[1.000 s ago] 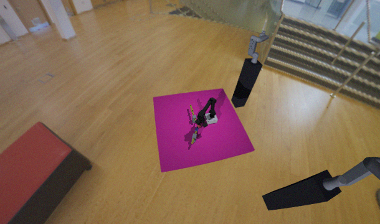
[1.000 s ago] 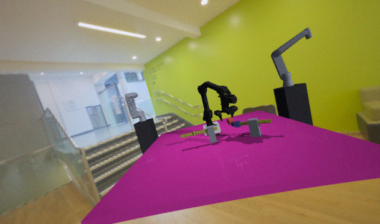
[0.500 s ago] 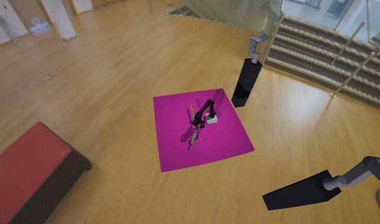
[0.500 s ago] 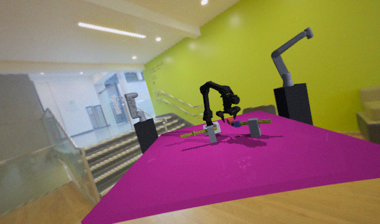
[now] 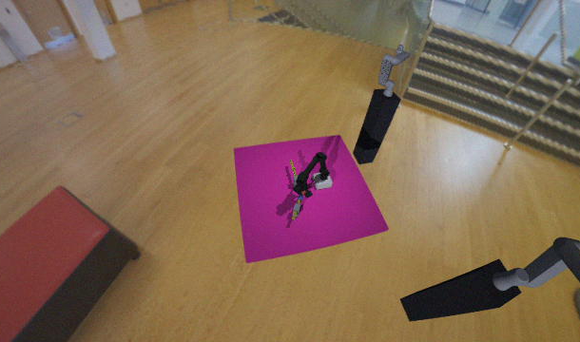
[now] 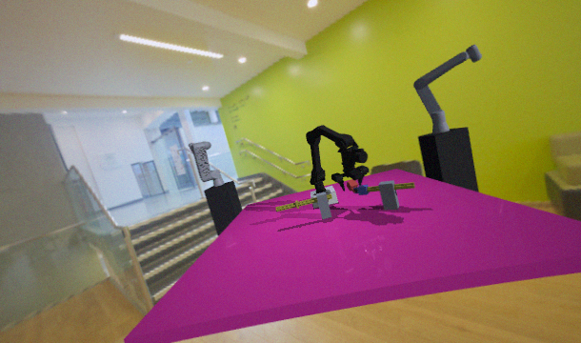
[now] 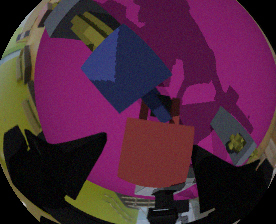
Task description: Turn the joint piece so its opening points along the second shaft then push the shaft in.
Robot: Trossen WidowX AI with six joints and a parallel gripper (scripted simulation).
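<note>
Now: gripper tip 2 cm short of the dark red square joint piece and 2 cm below it.
</note>
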